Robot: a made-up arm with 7 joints. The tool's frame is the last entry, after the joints. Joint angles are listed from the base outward.
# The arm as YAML. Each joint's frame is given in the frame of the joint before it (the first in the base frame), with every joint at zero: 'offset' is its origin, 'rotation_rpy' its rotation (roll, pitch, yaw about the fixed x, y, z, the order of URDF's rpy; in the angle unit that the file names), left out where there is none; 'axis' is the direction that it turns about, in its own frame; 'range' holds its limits. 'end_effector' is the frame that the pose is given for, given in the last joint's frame.
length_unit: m
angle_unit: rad
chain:
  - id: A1
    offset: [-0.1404, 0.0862, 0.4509]
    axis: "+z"
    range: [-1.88, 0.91]
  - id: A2
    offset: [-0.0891, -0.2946, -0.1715]
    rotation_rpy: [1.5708, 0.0, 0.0]
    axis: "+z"
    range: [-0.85, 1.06]
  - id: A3
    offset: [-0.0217, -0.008, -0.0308]
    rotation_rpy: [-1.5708, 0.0, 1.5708]
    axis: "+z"
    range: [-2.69, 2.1]
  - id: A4
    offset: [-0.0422, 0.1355, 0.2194]
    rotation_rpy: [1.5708, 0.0, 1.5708]
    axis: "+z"
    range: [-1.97, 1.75]
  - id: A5
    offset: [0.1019, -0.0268, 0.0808]
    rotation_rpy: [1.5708, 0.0, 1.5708]
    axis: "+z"
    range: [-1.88, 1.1]
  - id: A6
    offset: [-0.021, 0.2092, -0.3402]
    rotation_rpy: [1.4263, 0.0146, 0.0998]
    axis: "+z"
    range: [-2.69, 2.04]
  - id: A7
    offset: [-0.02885, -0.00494, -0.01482]
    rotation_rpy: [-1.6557, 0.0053, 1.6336]
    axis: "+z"
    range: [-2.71, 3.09]
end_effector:
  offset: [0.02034, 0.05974, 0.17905]
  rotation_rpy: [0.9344, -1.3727, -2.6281]
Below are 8 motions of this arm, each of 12 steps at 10 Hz.
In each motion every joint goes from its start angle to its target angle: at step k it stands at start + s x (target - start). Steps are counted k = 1, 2, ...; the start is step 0. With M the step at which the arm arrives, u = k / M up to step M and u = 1 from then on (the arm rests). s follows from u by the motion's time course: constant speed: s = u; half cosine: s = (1 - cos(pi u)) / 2; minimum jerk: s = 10 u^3 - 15 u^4 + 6 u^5.
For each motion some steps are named. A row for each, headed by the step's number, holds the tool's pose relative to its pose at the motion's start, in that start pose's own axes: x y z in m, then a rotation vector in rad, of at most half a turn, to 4 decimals.
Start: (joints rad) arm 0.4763 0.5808 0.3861 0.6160 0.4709 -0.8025 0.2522
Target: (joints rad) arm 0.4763 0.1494 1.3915 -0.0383 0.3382 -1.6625 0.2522
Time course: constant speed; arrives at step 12
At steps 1, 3, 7, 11, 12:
1: 0.0083 0.0004 -0.0111 0.0143 0.0557 -0.0047
3: 0.0225 0.0074 -0.0332 0.0331 0.1669 -0.0119
7: 0.0462 0.0448 -0.0795 0.0309 0.3960 -0.0109
11: 0.0637 0.1083 -0.1371 -0.0196 0.6457 0.0232
12: 0.0659 0.1272 -0.1547 -0.0385 0.7125 0.0384

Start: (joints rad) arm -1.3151 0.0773 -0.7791 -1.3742 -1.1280 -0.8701 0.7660
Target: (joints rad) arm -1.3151 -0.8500 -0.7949 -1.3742 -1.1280 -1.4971 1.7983
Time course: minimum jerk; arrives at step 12
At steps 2, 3, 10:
2: 0.0149 0.0137 -0.0004 0.0148 0.0434 0.0090
3: 0.0438 0.0393 -0.0033 0.0451 0.1280 0.0214
10: 0.3523 0.2528 -0.2390 0.5893 1.1782 -0.4127

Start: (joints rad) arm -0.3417 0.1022 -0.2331 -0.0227 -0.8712 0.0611 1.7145
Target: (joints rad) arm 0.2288 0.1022 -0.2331 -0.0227 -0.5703 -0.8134 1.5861
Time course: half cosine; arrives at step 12
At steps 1, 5, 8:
1: 0.0067 -0.0033 0.0012 0.0038 0.0198 -0.0088
5: 0.1287 -0.0772 0.0049 0.1001 0.4437 -0.1582
8: 0.2190 -0.1551 -0.0216 0.2439 0.9152 -0.2454

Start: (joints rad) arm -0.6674 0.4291 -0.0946 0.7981 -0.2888 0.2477 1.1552
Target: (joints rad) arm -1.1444 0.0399 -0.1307 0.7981 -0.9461 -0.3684 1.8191
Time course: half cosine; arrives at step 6
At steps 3, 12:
3: -0.0638 0.0620 -0.0427 0.3243 0.0522 0.2548
12: -0.1208 0.1319 -0.1242 0.4948 0.1377 0.5145

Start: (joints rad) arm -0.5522 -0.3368 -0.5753 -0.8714 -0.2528 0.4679 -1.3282
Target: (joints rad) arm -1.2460 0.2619 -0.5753 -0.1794 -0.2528 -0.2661 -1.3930
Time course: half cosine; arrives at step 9
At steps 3, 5, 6, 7, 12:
3: -0.0497 0.0649 -0.0463 0.2696 -0.2225 0.0443
5: -0.1604 0.1097 -0.0958 0.6120 -0.5426 -0.0665
6: -0.2299 0.1212 -0.1196 0.7468 -0.7038 -0.1862
7: -0.2936 0.1303 -0.1392 0.8329 -0.8371 -0.3117
12: -0.3544 0.1402 -0.1559 0.8867 -0.9552 -0.4399

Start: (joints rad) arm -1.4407 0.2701 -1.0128 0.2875 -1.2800 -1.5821 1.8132
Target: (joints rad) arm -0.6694 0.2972 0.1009 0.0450 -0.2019 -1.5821 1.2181
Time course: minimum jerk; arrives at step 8
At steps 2, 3, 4, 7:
2: -0.0173 -0.0173 0.0628 0.1413 0.0503 -0.0058
3: -0.0363 -0.0678 0.1523 0.3591 0.1482 -0.0218
4: -0.0433 -0.1614 0.2302 0.6058 0.3042 -0.0563
7: -0.0259 -0.3774 0.2304 0.9400 0.7315 -0.1821

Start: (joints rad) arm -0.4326 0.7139 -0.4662 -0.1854 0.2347 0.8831 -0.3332
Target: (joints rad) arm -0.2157 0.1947 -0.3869 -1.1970 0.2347 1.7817 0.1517
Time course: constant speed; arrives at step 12
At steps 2, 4, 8, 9, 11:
2: 0.0203 -0.0811 -0.0401 0.0229 0.2032 -0.2740
4: 0.0056 -0.1659 -0.0663 0.0333 0.3614 -0.5729
8: -0.1133 -0.3068 -0.0503 0.0197 0.5233 -1.2274
9: -0.1563 -0.3286 -0.0308 0.0099 0.5285 -1.3985
11: -0.2503 -0.3491 0.0242 -0.0166 0.4936 -1.7438

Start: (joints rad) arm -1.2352 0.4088 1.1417 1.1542 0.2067 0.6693 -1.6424
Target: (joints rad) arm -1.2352 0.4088 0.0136 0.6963 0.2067 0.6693 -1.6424
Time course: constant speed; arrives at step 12
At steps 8, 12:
8: -0.0807 0.0499 -0.2665 0.7563 0.2806 -0.0599
12: -0.1171 0.1605 -0.3305 1.1505 0.3682 -0.0172

